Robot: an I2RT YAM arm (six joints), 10 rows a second.
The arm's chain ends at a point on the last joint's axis. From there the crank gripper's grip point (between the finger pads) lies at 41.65 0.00 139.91 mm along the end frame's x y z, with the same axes.
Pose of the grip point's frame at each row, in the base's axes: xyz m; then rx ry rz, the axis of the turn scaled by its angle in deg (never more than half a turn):
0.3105 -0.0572 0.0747 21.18 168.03 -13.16
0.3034 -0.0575 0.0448 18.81 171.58 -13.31
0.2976 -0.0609 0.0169 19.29 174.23 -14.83
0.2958 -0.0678 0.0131 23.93 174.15 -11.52
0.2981 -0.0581 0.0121 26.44 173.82 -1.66
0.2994 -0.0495 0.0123 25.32 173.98 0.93
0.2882 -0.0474 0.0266 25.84 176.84 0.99
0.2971 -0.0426 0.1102 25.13 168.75 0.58
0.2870 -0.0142 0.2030 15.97 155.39 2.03
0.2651 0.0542 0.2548 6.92 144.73 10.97
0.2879 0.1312 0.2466 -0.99 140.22 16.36
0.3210 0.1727 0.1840 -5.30 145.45 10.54
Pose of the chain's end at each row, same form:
0.3286 -0.0425 0.2188 21.18 168.03 -13.16
0.3295 -0.0430 0.1877 18.81 171.58 -13.31
0.3309 -0.0453 0.1582 19.29 174.23 -14.83
0.3290 -0.0595 0.1550 23.93 174.15 -11.52
0.3281 -0.0663 0.1547 26.44 173.82 -1.66
0.3289 -0.0614 0.1548 25.32 173.98 0.93
0.3248 -0.0604 0.1673 25.84 176.84 0.99
0.3137 -0.0523 0.2549 25.13 168.75 0.58
0.2678 -0.0202 0.3476 15.97 155.39 2.03
0.2189 0.0334 0.3917 6.92 144.73 10.97
0.2334 0.0994 0.3783 -0.99 140.22 16.36
0.2779 0.1525 0.3220 -5.30 145.45 10.54

